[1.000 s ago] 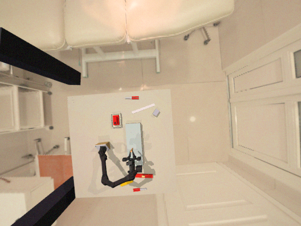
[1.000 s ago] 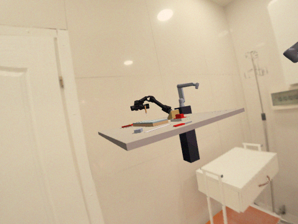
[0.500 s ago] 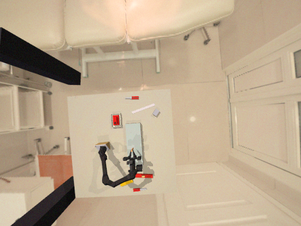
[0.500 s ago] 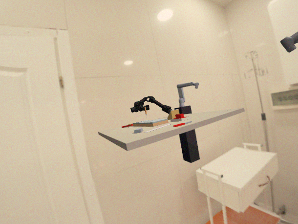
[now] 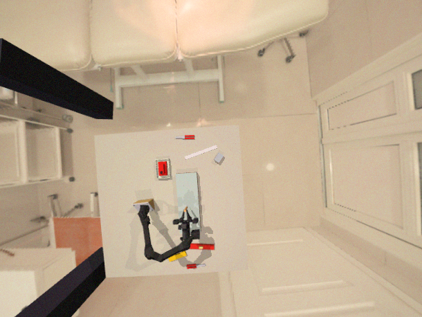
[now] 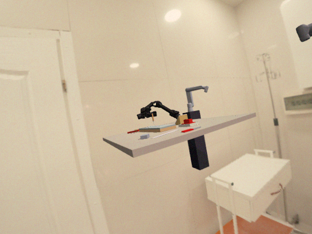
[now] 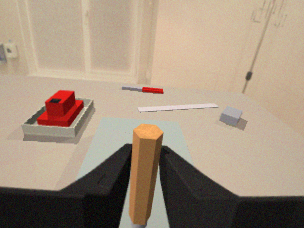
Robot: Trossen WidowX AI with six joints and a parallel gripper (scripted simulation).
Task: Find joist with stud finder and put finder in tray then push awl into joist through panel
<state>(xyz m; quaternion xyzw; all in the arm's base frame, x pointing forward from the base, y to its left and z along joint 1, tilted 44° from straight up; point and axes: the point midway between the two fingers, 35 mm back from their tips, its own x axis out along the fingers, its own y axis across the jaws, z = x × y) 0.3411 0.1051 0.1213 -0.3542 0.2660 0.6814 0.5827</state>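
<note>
Now: gripper tip 6 cm above the awl. From my gripper tip the other things lie so: stud finder 28 cm to the left, 23 cm behind, 12 cm below; then cream tray 30 cm to the left, 23 cm behind, 15 cm below; then red level 38 cm to the right, 15 cm below, 12 cm ahead.
</note>
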